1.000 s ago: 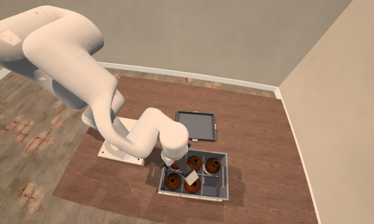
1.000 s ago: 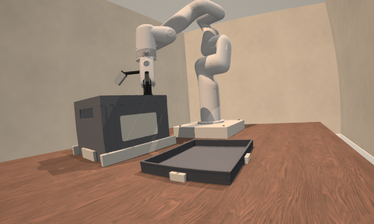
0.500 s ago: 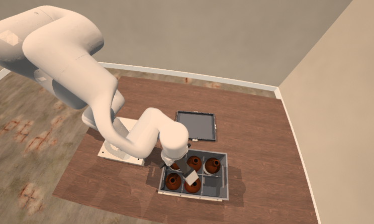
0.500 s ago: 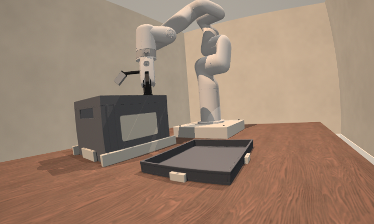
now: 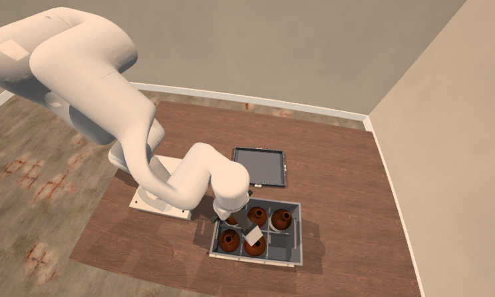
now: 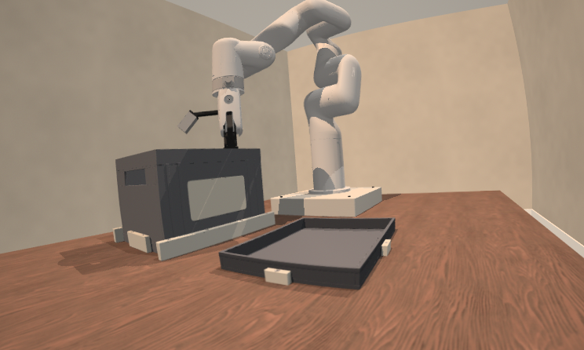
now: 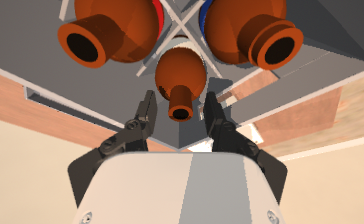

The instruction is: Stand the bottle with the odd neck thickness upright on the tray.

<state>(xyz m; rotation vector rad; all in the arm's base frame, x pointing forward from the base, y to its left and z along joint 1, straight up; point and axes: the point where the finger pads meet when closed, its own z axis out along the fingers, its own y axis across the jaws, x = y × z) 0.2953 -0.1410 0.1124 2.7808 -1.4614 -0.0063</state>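
Now: the brown bottle 9 cm ahead of my hand, 1 cm to the right of it and 7 cm below it. Round my hand: dark tray (13 cm ahead, 23 cm to the left, 15 cm below); dark grey crate (8 cm ahead, 6 cm to the right, 7 cm below).
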